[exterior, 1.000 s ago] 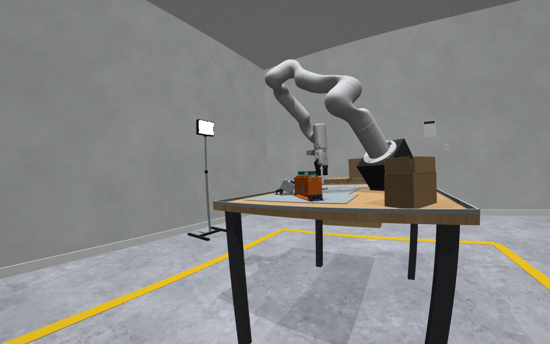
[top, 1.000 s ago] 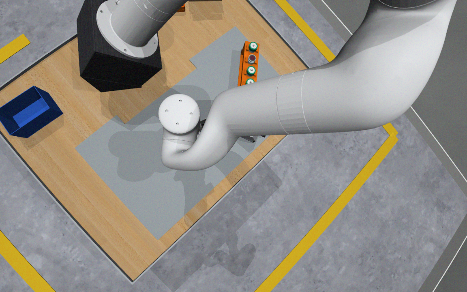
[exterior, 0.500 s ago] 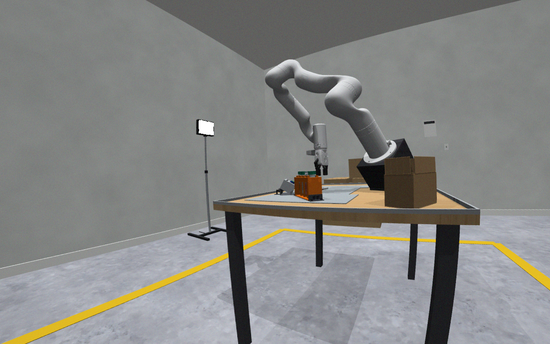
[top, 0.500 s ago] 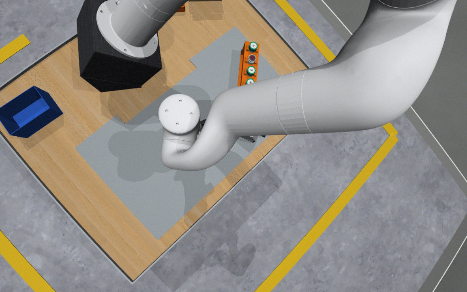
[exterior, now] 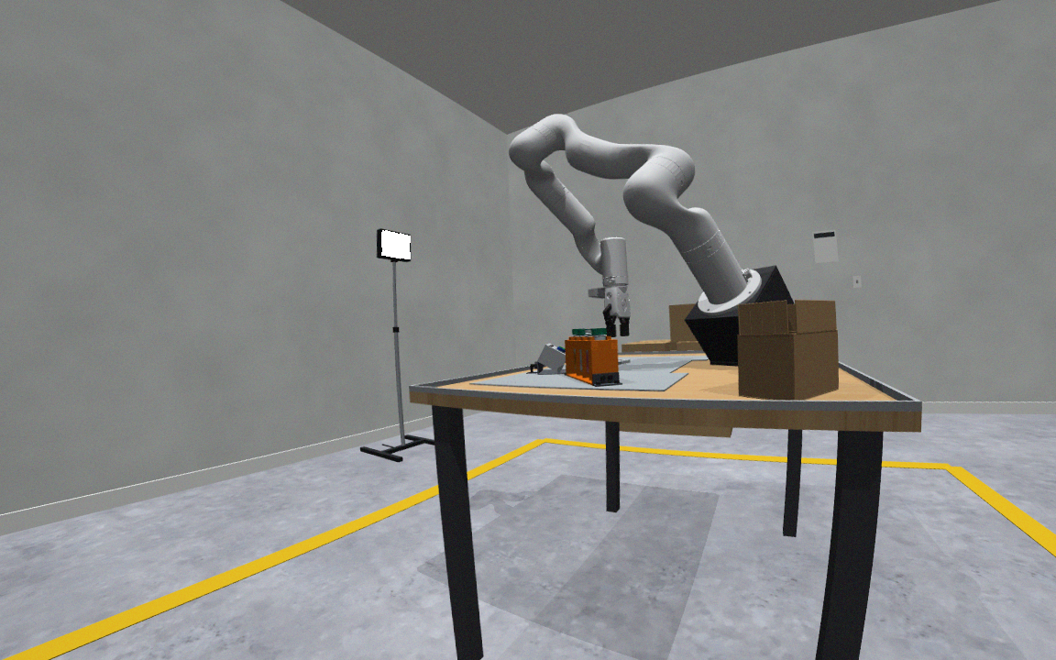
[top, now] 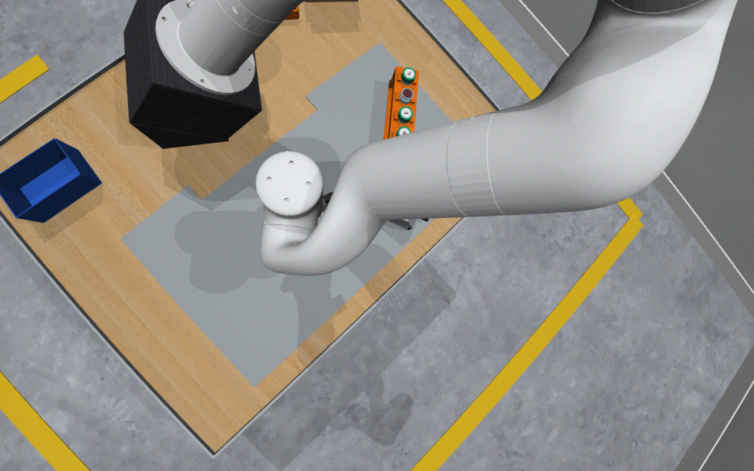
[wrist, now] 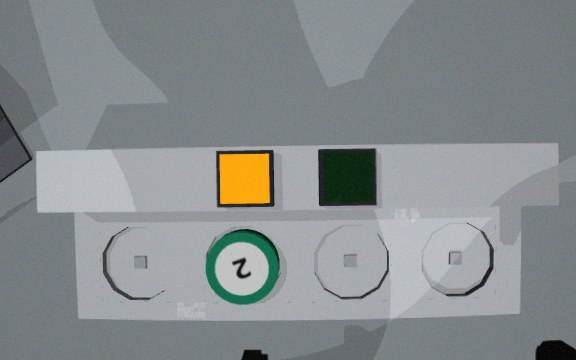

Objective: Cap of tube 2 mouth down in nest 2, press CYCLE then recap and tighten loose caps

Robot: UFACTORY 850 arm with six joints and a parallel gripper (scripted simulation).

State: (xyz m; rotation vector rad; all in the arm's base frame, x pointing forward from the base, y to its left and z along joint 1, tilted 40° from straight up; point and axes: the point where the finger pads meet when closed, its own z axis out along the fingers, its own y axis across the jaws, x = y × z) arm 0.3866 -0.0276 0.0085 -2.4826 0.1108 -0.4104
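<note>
My hand is 90 mm above the green-rimmed cap, 60 mm to the right of it and 20 mm short of it. Round my hand: blue cycle key (250 mm to the left, 50 mm ahead, 40 mm below); then key housing (230 mm to the left, 70 mm ahead, 50 mm below); then green ready key (210 mm to the left, 70 mm ahead, 40 mm below).
</note>
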